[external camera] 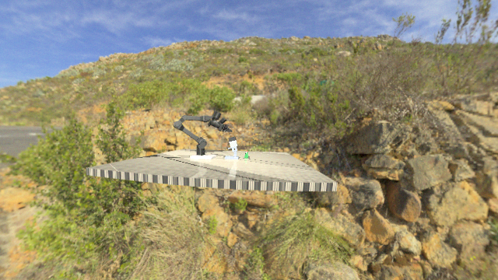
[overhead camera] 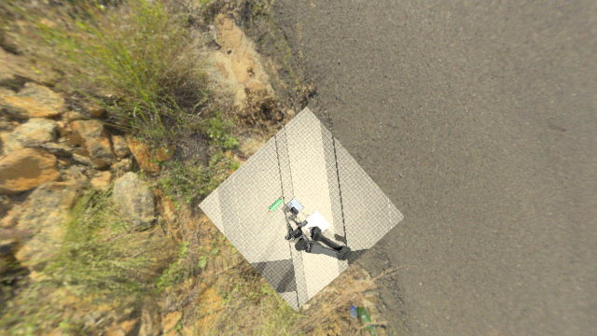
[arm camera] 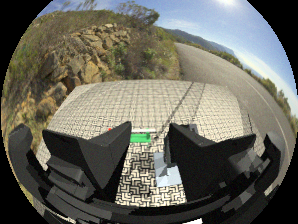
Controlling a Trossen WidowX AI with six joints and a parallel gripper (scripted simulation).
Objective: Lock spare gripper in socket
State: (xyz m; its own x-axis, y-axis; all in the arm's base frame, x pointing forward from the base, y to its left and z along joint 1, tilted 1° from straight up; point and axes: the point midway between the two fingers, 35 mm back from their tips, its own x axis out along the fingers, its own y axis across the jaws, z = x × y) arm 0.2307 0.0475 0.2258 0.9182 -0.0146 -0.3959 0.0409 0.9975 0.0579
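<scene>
Now: the green strip 13 cm ahead of my gripper tip, 6 cm to the left of it and 20 cm below it. The rest, counted from my gripper tip: grey mount: 2 cm ahead, 5 cm to the right, 18 cm below; then spare gripper: 2 cm ahead, 6 cm to the right, 10 cm below.
</scene>
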